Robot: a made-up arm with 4 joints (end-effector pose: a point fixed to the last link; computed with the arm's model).
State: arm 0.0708 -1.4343 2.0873 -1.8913
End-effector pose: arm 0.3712 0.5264 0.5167 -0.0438 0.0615 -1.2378
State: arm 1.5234 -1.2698 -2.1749 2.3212
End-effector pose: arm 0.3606 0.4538 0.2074 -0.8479 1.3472 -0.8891
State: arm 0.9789 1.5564 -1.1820 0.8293
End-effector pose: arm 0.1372 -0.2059 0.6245 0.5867 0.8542 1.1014
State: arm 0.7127 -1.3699 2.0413 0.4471
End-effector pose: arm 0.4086 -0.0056 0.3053 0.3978 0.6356 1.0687
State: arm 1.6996 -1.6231 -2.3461 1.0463
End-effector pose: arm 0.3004 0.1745 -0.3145 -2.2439 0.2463 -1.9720
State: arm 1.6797 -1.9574 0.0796 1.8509
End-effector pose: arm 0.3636 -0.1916 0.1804 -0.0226 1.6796 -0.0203
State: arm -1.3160 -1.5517 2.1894 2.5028
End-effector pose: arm -0.1689 0.1493 0.9663 -1.9207 -0.0010 2.4850
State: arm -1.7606 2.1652 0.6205 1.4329
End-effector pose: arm -0.3130 0.0846 -0.1064 1.7338 -1.0358 -1.4325
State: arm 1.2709 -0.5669 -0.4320 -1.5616
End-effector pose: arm 0.4972 0.2784 -0.2036 -1.5640 0.4677 -2.1208
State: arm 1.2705 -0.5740 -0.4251 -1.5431
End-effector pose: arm 0.4972 0.2826 -0.2029 -1.5535 0.4800 -2.1074
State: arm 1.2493 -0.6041 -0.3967 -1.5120
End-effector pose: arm 0.5064 0.2865 -0.1959 -1.5136 0.4922 -2.0994
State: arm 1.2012 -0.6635 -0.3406 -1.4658
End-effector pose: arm 0.5271 0.2893 -0.1794 -1.4365 0.5014 -2.0970
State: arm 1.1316 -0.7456 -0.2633 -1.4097
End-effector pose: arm 0.5560 0.2891 -0.1527 -1.3320 0.5037 -2.0975
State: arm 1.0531 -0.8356 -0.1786 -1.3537
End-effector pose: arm 0.5864 0.2852 -0.1185 -1.2196 0.4968 -2.0981
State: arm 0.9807 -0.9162 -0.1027 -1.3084
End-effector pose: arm 0.6120 0.2785 -0.0835 -1.1205 0.4832 -2.0990
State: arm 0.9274 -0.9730 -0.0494 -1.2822
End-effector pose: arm 0.6294 0.2714 -0.0562 -1.0517 0.4678 -2.1032
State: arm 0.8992 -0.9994 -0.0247 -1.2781
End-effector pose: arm 0.6387 0.2659 -0.0420 -1.0197 0.4550 -2.1132
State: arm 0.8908 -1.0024 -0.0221 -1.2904
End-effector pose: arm 0.6424 0.2622 -0.0389 -1.0159 0.4456 -2.1279
